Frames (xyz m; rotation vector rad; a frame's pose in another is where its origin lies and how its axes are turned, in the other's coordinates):
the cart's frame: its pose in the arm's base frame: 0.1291 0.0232 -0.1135 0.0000 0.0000 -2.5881
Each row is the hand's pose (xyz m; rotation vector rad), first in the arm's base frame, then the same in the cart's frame.
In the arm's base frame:
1: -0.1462 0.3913 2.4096 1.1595 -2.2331 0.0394
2: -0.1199 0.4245 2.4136 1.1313 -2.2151 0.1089
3: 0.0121 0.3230 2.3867 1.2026 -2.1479 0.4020
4: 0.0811 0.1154 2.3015 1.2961 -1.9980 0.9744
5: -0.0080 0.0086 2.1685 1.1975 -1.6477 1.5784
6: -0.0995 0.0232 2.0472 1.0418 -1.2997 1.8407
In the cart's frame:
1: 0.0407 -0.4579 2.5231 2.8050 0.5749 0.9024
2: 0.0009 -0.4723 2.5271 2.8314 0.5605 0.9740
3: -0.0581 -0.3165 2.5002 -2.7552 -0.6558 -1.0524
4: -0.0076 -0.1037 2.4150 -2.2846 -0.7035 -0.9930
5: 0.1243 -0.0596 2.2820 -1.7313 -0.6353 -1.0416
6: 0.1945 -0.1202 2.1607 -1.3638 -0.5749 -1.1726

